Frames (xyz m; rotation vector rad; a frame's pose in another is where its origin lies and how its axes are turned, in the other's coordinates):
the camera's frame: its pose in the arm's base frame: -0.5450 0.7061 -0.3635 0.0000 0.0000 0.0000
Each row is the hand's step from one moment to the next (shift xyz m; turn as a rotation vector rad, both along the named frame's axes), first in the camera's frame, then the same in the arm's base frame.
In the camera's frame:
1: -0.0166 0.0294 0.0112 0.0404 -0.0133 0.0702
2: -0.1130 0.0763 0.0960 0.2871 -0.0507 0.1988
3: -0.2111 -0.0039 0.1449 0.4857 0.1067 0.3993
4: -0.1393 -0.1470 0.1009 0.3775 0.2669 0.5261
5: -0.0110 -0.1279 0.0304 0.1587 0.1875 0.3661
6: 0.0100 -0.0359 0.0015 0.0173 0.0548 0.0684
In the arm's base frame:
1: -0.0166 0.0294 0.0112 0.0404 -0.0133 0.0702
2: -0.1130 0.0763 0.0960 0.2871 -0.0507 0.1988
3: -0.2111 -0.0039 0.1449 0.4857 0.1067 0.3993
4: -0.1393 -0.1470 0.1009 0.3775 0.2669 0.5261
5: -0.0110 -0.1279 0.0304 0.1587 0.1875 0.3661
6: 0.0100 -0.0359 0.0015 0.0173 0.0548 0.0684

